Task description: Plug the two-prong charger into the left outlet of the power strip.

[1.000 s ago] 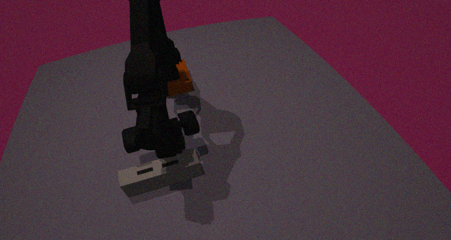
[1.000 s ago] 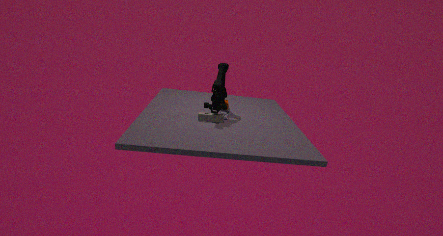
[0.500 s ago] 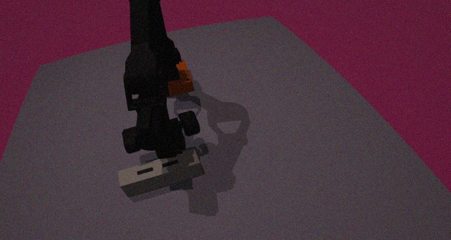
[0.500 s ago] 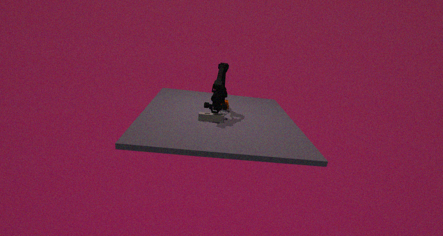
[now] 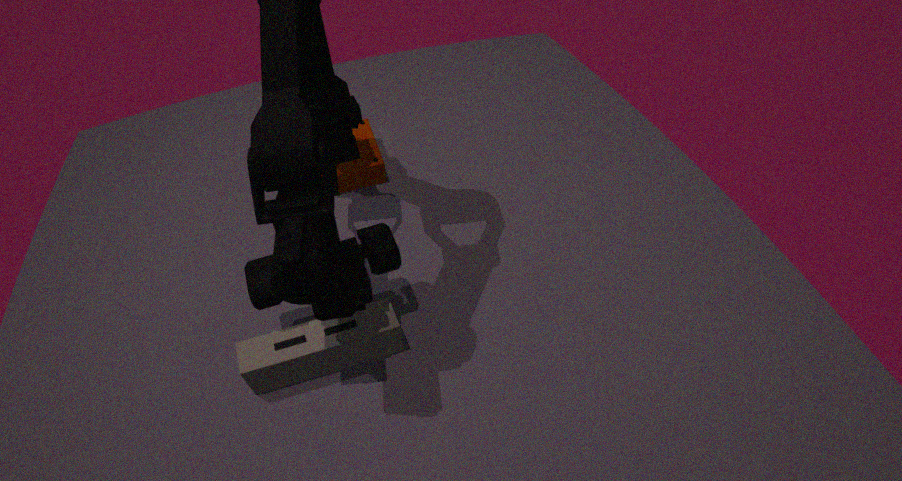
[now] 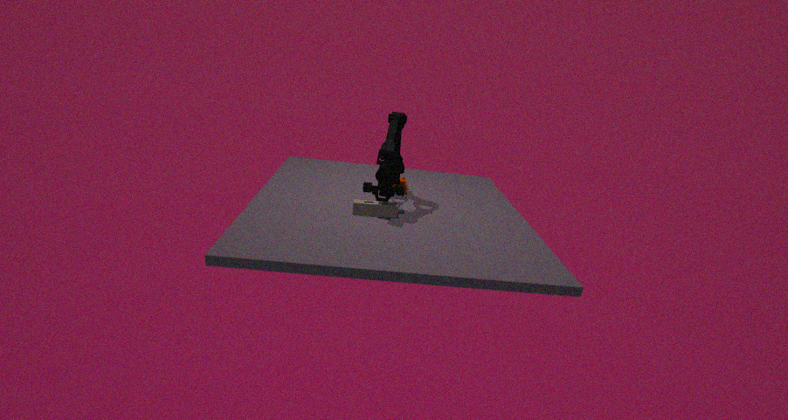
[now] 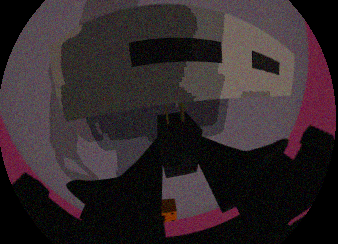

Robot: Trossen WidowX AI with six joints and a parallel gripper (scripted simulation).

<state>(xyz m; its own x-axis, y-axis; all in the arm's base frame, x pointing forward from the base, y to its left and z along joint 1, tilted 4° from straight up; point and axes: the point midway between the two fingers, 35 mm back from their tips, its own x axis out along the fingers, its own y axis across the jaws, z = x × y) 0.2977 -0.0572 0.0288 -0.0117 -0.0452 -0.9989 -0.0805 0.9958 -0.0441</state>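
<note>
My gripper tip is now 20 mm short of the two-prong charger and 10 mm below it.
</note>
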